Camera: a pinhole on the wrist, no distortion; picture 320 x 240 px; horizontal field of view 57.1 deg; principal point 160.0 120.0 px. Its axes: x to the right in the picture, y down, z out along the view. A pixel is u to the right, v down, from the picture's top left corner.
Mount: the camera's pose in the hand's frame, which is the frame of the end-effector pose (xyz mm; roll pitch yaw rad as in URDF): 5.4 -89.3 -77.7 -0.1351 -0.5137 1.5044
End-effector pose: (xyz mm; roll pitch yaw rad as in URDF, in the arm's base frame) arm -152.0 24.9 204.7 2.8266 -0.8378 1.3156
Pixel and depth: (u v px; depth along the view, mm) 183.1 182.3 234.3
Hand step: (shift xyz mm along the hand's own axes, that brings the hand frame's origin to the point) -81.5 -178.5 127.7
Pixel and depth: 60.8 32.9 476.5
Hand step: 55.6 -474.8 271.1
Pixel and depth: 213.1 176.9 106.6
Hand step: -31.6 -120.7 21.3
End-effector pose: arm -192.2 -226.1 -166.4 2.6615 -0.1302 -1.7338
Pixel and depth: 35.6 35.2 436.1
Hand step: 45.8 -474.2 222.7
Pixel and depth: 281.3 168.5 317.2
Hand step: -91.4 -120.0 254.2
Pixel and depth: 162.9 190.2 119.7
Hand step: -42.6 -141.6 22.8
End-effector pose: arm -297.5 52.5 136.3 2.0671 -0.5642 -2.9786
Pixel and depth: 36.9 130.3 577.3
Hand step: -124.7 -572.0 299.4
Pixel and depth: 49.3 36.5 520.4
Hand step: 52.8 -527.2 292.5
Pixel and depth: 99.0 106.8 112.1
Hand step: -9.7 -163.6 8.2
